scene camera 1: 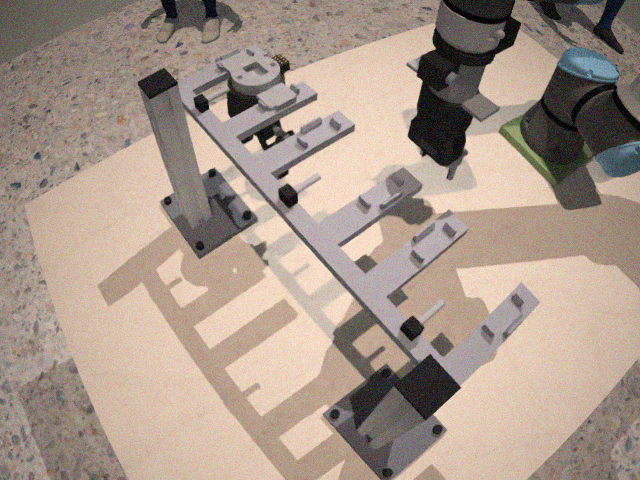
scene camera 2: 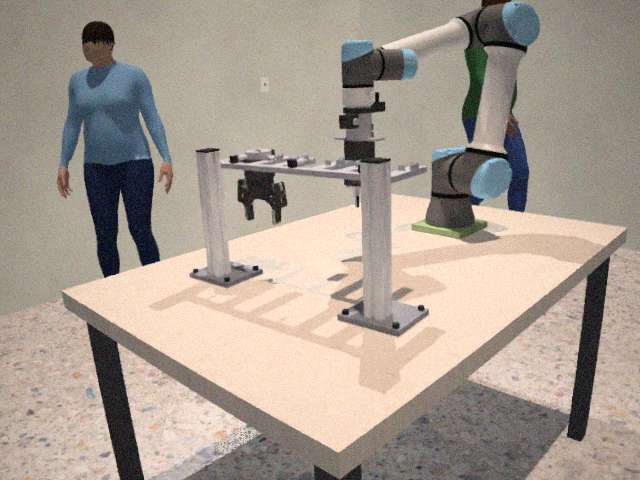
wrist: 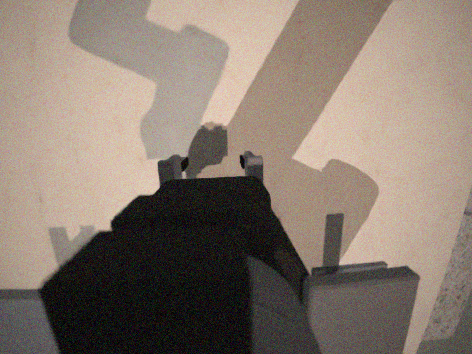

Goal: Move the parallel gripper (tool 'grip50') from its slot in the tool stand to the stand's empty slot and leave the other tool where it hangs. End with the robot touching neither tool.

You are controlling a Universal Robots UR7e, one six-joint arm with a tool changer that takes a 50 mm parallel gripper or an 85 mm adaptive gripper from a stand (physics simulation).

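Pixels of known places: arm's base at its link origin: [scene camera 1: 550,137] [scene camera 2: 449,221].
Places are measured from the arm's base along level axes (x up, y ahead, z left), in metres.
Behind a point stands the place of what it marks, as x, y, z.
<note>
The parallel gripper [scene camera 1: 436,164] [scene camera 2: 356,200] [wrist: 212,162] is on the arm, upright, its two fingers apart with nothing between them. It hangs out of the tool stand [scene camera 1: 310,236] @(0.262, 0.658, 0.086) [scene camera 2: 320,172] @(0.259, 0.658, 0.126), on the robot-base side of the rack arms, apart from them in scene camera 1. Its grey side plates show at the sides in the wrist view. The middle slot, between two rack arms [scene camera 1: 338,133] @(0.261, 0.561, -0.015) [scene camera 1: 374,201] @(0.262, 0.581, 0.084), is empty. The slot nearest scene camera 1, between two more arms [scene camera 1: 403,268] @(0.262, 0.600, 0.161) [scene camera 1: 467,356] @(0.262, 0.600, 0.267), is also empty. The adaptive gripper [scene camera 1: 255,72] [scene camera 2: 260,187] hangs in the far end slot.
Two posts [scene camera 1: 178,155] @(0.163, 0.721, -0.173) [scene camera 2: 376,242] @(0.147, 0.676, 0.286) carry the stand on bolted base plates. Black blocks with pins [scene camera 1: 287,195] @(0.278, 0.659, 0.043) [scene camera 1: 412,327] @(0.278, 0.634, 0.218) sit on the crossbar. The robot base [scene camera 2: 450,209] @(0.055, 0.053, 0.037) stands on a green plate [scene camera 1: 522,147] @(-0.002, 0.089, -0.012). Two people stand behind the table.
</note>
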